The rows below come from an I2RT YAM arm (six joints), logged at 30 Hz.
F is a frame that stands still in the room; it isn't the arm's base.
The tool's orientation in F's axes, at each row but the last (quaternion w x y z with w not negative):
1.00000 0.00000 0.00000 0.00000
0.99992 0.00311 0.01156 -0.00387
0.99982 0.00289 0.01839 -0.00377
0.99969 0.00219 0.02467 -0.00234
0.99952 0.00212 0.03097 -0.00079
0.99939 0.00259 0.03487 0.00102
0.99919 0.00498 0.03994 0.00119
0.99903 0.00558 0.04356 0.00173
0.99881 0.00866 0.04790 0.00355
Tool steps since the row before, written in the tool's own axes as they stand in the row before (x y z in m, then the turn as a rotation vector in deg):
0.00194 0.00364 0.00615 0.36 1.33 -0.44
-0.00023 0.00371 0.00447 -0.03 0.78 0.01
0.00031 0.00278 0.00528 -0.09 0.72 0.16
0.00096 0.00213 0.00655 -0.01 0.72 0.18
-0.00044 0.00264 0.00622 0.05 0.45 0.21
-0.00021 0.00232 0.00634 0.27 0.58 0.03
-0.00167 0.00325 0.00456 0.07 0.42 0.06
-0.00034 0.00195 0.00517 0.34 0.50 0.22
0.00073 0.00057 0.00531 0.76 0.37 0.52
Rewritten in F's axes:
0.00194 0.00364 0.00615 0.36 1.33 -0.44
-0.00010 0.00368 0.00450 -0.02 0.78 0.02
0.00053 0.00275 0.00528 -0.08 0.72 0.17
0.00129 0.00210 0.00650 0.00 0.72 0.18
-0.00005 0.00261 0.00625 0.06 0.45 0.21
0.00023 0.00229 0.00635 0.27 0.58 0.01
-0.00131 0.00320 0.00471 0.07 0.42 0.06
0.00011 0.00189 0.00520 0.36 0.50 0.20
0.00123 0.00049 0.00523 0.80 0.37 0.45

